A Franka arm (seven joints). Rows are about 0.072 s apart.
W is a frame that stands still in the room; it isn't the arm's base.
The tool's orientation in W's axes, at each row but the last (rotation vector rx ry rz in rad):
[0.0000, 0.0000, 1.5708]
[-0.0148, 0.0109, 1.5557]
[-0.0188, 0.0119, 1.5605]
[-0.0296, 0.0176, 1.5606]
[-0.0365, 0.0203, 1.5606]
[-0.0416, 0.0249, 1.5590]
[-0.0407, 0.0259, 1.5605]
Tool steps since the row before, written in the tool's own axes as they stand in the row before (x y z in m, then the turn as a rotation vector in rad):
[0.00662, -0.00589, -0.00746, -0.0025, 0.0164, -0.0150]
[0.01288, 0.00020, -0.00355, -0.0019, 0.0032, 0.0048]
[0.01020, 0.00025, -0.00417, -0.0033, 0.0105, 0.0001]
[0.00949, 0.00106, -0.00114, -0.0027, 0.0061, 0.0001]
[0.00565, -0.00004, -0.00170, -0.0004, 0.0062, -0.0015]
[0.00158, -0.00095, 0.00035, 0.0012, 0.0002, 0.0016]
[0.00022, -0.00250, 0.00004, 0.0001, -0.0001, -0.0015]
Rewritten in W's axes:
[0.00589, 0.00662, -0.00746, -0.0164, -0.0025, -0.0150]
[0.00000, 0.01282, -0.00376, -0.0032, -0.0018, 0.0048]
[-0.00013, 0.01012, -0.00437, -0.0105, -0.0032, 0.0001]
[-0.00095, 0.00946, -0.00143, -0.0061, -0.0026, 0.0001]
[0.00011, 0.00558, -0.00190, -0.0062, -0.0004, -0.0015]
[0.00096, 0.00158, 0.00029, -0.0002, 0.0013, 0.0015]
[0.00250, 0.00020, 0.00005, 0.0001, 0.0000, -0.0015]

